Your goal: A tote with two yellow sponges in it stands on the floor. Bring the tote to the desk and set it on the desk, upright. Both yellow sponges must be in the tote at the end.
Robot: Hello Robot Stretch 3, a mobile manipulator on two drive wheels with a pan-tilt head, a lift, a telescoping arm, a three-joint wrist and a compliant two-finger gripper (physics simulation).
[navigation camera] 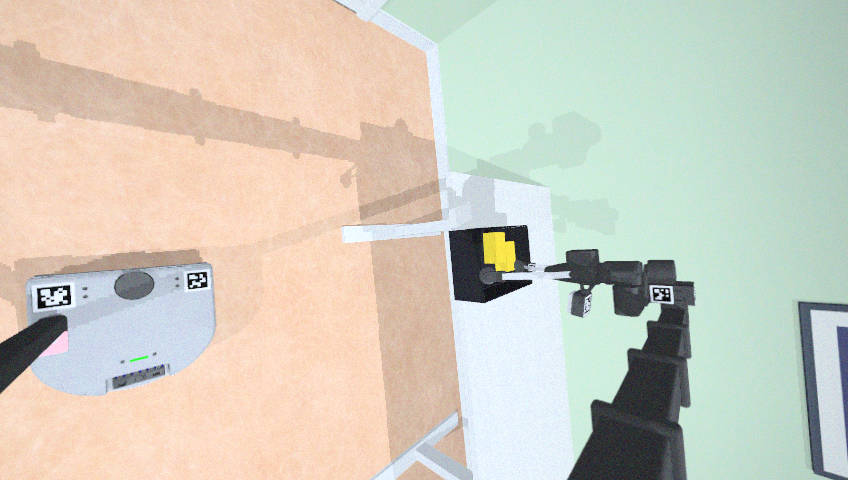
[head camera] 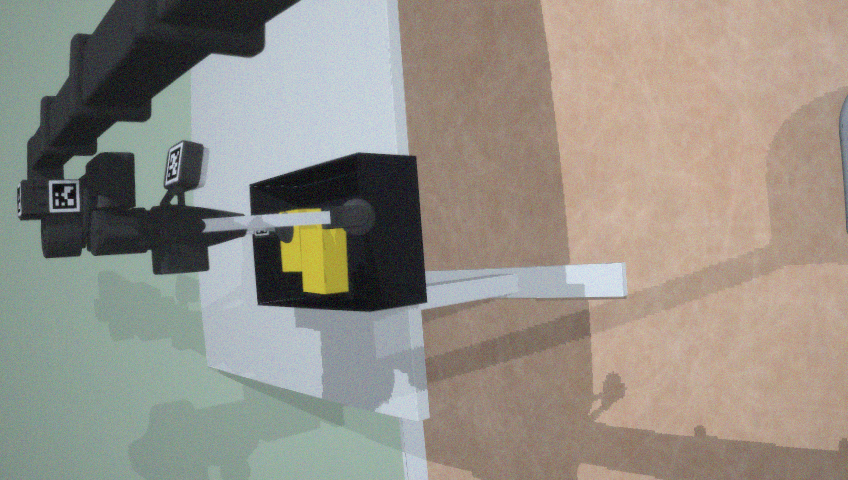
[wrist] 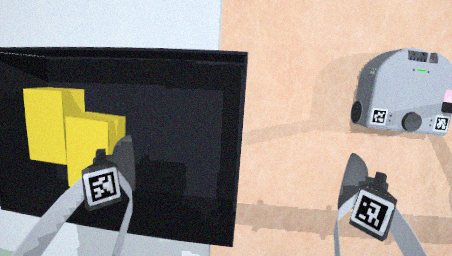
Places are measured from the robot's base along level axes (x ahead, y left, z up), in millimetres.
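Where they show: gripper, fingertip midpoint: [navigation camera: 498, 270] [head camera: 330, 222] [wrist: 237, 164]; robot's base, link origin: [navigation camera: 134, 284] [wrist: 387, 114].
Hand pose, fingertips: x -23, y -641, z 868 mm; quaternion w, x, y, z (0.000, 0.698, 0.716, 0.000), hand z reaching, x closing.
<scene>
Each offset is from my fingertips to the centre of the thing. "spot": to the spot under its first point. Level surfaces: height alone.
The black tote {17 mm ahead, 148 mm right, 98 mm down} [head camera: 395, 261] [navigation camera: 465, 261] [wrist: 234, 110] stands upright on the white desk {148 mm down} [head camera: 297, 107] [navigation camera: 511, 362] [wrist: 125, 20], close to the edge on the robot's side. Two yellow sponges stand side by side in it: one sponge {52 mm ahead, 199 mm right, 122 mm down} [head camera: 326, 264] [navigation camera: 493, 246] [wrist: 44, 125] and, partly behind it in the head camera view, the other sponge {19 mm ahead, 263 mm right, 122 mm down} [head camera: 290, 255] [navigation camera: 510, 254] [wrist: 86, 140]. My gripper [head camera: 321, 224] [navigation camera: 505, 270] [wrist: 237, 164] is open, its fingers spread wide over the tote. In the wrist view one finger overlaps the tote near the sponges and the other shows past the tote's wall.
The robot's base [navigation camera: 142, 327] [wrist: 405, 95] stands on the tan floor {868 mm down} [head camera: 684, 148] [navigation camera: 267, 356] [wrist: 285, 100]. A white bar [head camera: 535, 282] [navigation camera: 392, 230] extends from below the desk's edge. The telescoping arm [head camera: 119, 77] [navigation camera: 636, 380] crosses beside the desk in the views. A picture frame {spot: 359 mm back, 833 mm right, 580 mm up} [navigation camera: 807, 356] hangs on the green wall.
</scene>
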